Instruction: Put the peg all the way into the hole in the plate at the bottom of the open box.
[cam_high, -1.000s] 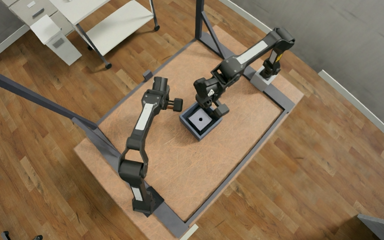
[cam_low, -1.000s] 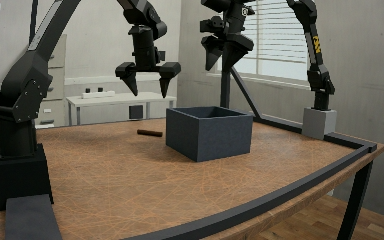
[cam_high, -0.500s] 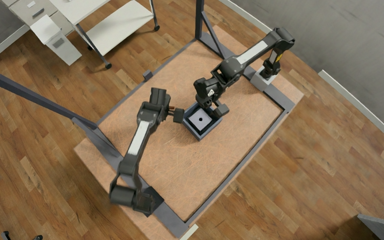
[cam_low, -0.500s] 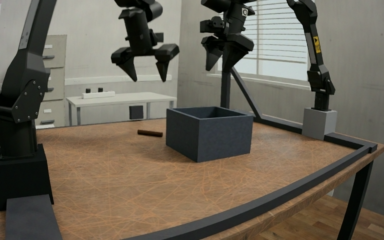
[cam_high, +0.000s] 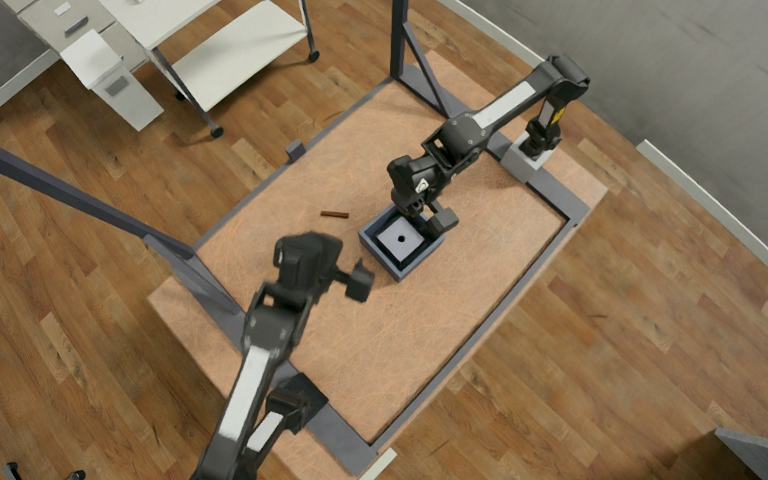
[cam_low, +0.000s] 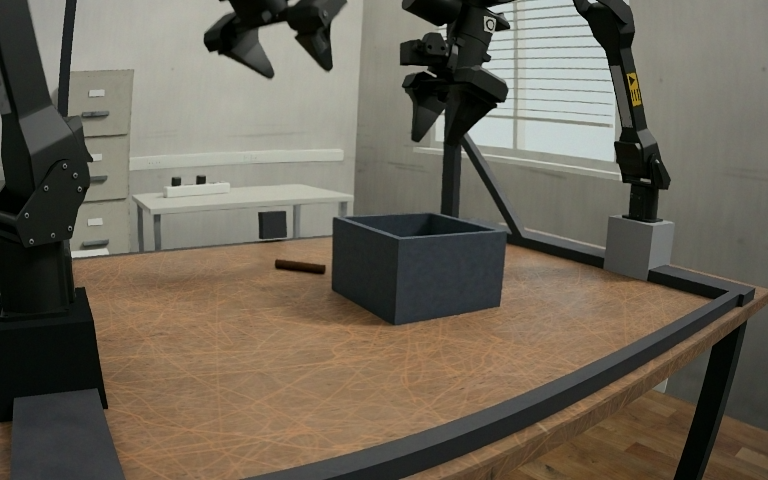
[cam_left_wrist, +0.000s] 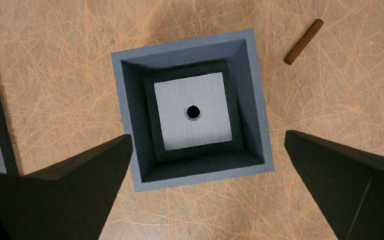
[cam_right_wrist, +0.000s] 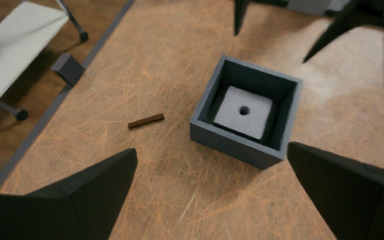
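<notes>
My left gripper is now 23 cm above the brown peg, 19 cm past it and 10 cm to the left of it. Also, from my left hand: dark box: 21 cm below, 3 cm to the right; then dark frame rail: 32 cm ahead, 22 cm below, 5 cm to the right; then pale plate: 19 cm below, 3 cm to the right.
</notes>
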